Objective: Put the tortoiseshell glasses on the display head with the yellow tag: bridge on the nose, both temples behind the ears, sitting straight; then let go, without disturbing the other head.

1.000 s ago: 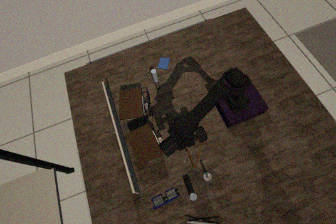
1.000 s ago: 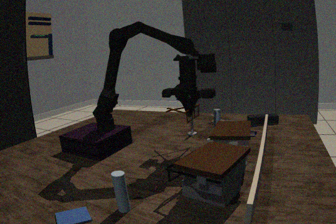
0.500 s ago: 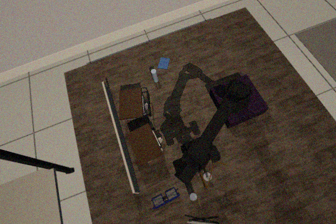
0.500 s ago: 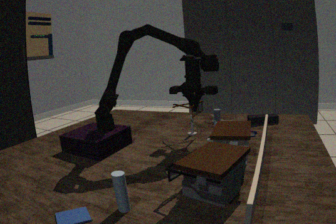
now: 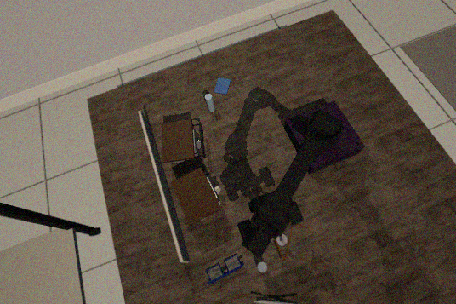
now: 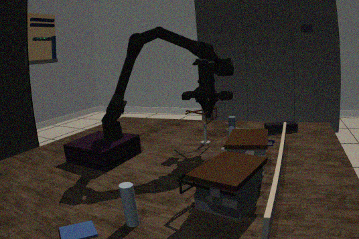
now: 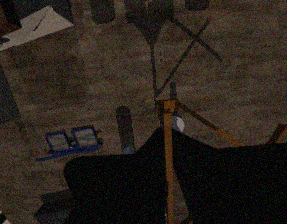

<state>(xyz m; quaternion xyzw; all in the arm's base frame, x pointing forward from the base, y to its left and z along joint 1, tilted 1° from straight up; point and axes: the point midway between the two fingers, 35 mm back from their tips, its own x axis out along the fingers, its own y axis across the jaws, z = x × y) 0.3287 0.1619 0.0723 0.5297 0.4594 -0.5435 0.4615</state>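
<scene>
The white-footed pin lies 9 cm below my gripper tip, 5 cm to the left of it and 3 cm behind it. Also, from my gripper tip: display head: 21 cm to the right, 14 cm ahead, 6 cm below; flat pair of glasses: 22 cm to the left, 10 cm below, 10 cm ahead; long rail: 34 cm to the right, 26 cm ahead, 6 cm below.
</scene>
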